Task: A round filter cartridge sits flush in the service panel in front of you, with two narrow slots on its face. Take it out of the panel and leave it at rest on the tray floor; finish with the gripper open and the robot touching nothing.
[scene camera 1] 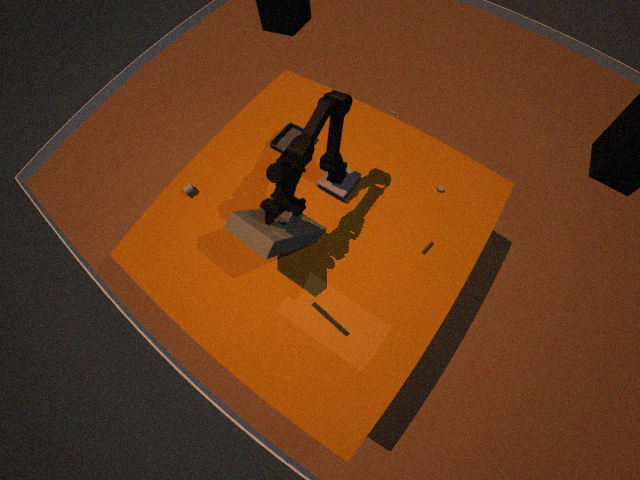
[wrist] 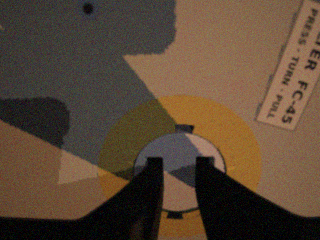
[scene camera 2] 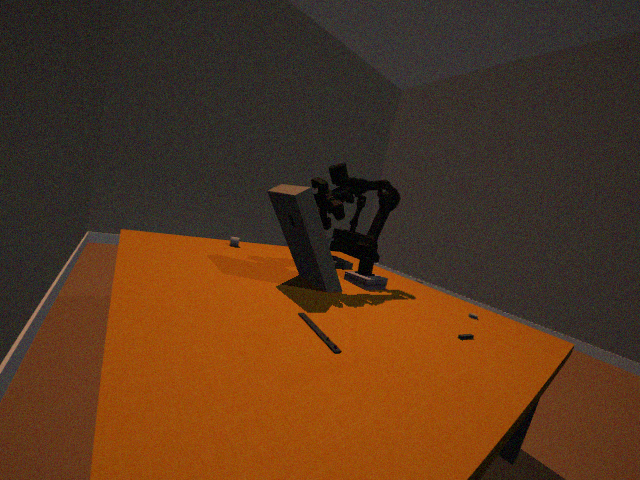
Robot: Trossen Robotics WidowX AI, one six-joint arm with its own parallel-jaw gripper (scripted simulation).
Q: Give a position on a service panel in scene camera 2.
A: At 295,206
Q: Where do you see a service panel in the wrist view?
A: At 91,91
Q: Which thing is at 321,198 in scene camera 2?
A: My gripper.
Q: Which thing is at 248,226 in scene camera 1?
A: A service panel.
